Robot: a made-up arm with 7 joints. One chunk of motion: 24 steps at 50 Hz.
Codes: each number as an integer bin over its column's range. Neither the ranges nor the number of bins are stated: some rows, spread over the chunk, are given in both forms.
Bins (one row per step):
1: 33 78 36 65 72 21 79
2: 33 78 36 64 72 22 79
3: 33 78 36 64 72 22 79
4: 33 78 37 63 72 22 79
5: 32 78 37 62 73 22 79
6: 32 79 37 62 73 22 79
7: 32 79 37 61 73 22 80
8: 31 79 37 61 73 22 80
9: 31 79 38 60 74 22 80
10: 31 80 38 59 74 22 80
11: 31 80 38 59 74 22 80
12: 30 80 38 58 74 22 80
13: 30 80 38 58 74 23 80
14: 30 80 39 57 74 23 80
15: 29 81 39 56 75 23 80
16: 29 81 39 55 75 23 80
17: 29 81 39 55 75 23 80
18: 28 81 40 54 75 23 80
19: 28 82 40 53 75 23 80
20: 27 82 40 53 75 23 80
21: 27 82 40 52 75 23 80
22: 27 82 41 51 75 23 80
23: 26 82 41 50 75 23 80
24: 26 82 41 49 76 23 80
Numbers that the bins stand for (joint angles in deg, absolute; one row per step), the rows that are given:
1: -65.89 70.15 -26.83 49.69 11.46 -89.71 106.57
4: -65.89 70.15 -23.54 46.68 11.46 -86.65 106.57
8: -71.90 73.00 -23.54 43.67 12.93 -86.65 110.01
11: -71.90 75.86 -20.26 40.66 14.39 -86.65 110.01
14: -74.90 75.86 -16.98 37.65 14.39 -83.58 110.01
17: -77.91 78.71 -16.98 34.64 15.86 -83.58 110.01
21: -83.92 81.56 -13.70 30.12 15.86 -83.58 110.01
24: -86.92 81.56 -10.42 25.61 17.32 -83.58 110.01
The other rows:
2: -65.89 70.15 -26.83 48.18 11.46 -86.65 106.57
3: -65.89 70.15 -26.83 48.18 11.46 -86.65 106.57
5: -68.90 70.15 -23.54 45.17 12.93 -86.65 106.57
6: -68.90 73.00 -23.54 45.17 12.93 -86.65 106.57
7: -68.90 73.00 -23.54 43.67 12.93 -86.65 110.01
9: -71.90 73.00 -20.26 42.16 14.39 -86.65 110.01
10: -71.90 75.86 -20.26 40.66 14.39 -86.65 110.01
12: -74.90 75.86 -20.26 39.15 14.39 -86.65 110.01
13: -74.90 75.86 -20.26 39.15 14.39 -83.58 110.01
15: -77.91 78.71 -16.98 36.14 15.86 -83.58 110.01
16: -77.91 78.71 -16.98 34.64 15.86 -83.58 110.01
18: -80.91 78.71 -13.70 33.13 15.86 -83.58 110.01
19: -80.91 81.56 -13.70 31.63 15.86 -83.58 110.01
20: -83.92 81.56 -13.70 31.63 15.86 -83.58 110.01
22: -83.92 81.56 -10.42 28.62 15.86 -83.58 110.01
23: -86.92 81.56 -10.42 27.11 15.86 -83.58 110.01

